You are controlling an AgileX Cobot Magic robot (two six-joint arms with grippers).
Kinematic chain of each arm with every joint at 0, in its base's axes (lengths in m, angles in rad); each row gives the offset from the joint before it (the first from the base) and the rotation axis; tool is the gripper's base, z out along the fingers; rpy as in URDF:
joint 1: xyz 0 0 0.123 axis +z
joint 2: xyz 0 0 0 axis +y
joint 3: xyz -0.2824 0 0.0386 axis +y
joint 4: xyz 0.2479 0 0.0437 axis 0.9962 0 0.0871
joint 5: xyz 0 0 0 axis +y
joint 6: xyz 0.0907 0 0.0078 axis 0.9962 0 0.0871
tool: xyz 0 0 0 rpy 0 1.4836 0
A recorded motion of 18 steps. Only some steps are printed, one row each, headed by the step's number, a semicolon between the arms.
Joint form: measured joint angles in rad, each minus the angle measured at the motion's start. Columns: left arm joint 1, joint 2, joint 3, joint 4, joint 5, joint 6; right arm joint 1, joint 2, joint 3, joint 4, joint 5, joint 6.
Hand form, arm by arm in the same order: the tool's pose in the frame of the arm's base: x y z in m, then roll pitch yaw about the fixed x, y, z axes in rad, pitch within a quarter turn. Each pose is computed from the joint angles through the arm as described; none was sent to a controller.
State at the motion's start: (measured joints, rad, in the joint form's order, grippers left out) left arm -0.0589 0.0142 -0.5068 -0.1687 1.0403 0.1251; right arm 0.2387 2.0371 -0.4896 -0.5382 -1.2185 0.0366
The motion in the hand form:
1: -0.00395 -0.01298 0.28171 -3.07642 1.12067 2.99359; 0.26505 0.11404 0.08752 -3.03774 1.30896 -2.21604
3: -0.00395 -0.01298 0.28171 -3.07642 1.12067 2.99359; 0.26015 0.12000 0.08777 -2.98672 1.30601 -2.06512
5: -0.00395 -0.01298 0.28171 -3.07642 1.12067 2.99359; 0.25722 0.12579 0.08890 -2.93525 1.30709 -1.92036
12: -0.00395 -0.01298 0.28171 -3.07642 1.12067 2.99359; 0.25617 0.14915 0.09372 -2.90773 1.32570 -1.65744
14: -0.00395 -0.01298 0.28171 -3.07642 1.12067 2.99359; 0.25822 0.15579 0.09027 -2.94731 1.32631 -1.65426
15: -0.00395 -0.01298 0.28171 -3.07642 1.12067 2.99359; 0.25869 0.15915 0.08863 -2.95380 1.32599 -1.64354
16: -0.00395 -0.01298 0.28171 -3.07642 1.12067 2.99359; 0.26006 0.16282 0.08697 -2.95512 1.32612 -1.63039
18: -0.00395 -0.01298 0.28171 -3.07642 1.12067 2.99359; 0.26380 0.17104 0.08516 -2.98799 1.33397 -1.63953
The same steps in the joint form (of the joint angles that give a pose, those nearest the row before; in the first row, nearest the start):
1: -0.0001 0.0000 0.0000 0.0001 0.0000 -0.0001; 0.0000 0.0000 0.0000 -0.0606 0.0000 0.0000
3: -0.0001 0.0000 0.0000 0.0001 0.0000 -0.0001; 0.0000 0.0000 -0.0070 -0.1629 0.0000 0.0000
5: -0.0001 0.0000 0.0000 0.0001 0.0000 -0.0001; 0.0010 0.0000 -0.0224 -0.2594 0.0000 0.0064
12: -0.0001 0.0000 0.0000 0.0001 0.0000 -0.0001; 0.0411 0.0103 -0.1070 -0.4783 0.0000 0.0865
14: -0.0001 0.0000 0.0000 0.0001 0.0000 -0.0001; 0.0562 0.0334 -0.1373 -0.5101 0.0000 0.1062
15: -0.0001 0.0000 0.0000 0.0001 0.0000 -0.0001; 0.0654 0.0435 -0.1492 -0.5191 0.0000 0.1104
16: -0.0001 0.0000 0.0000 0.0001 0.0000 -0.0001; 0.0750 0.0549 -0.1644 -0.5253 0.0009 0.1149
18: -0.0001 0.0000 0.0000 0.0001 0.0000 -0.0001; 0.0959 0.0748 -0.1990 -0.5328 0.0009 0.1379

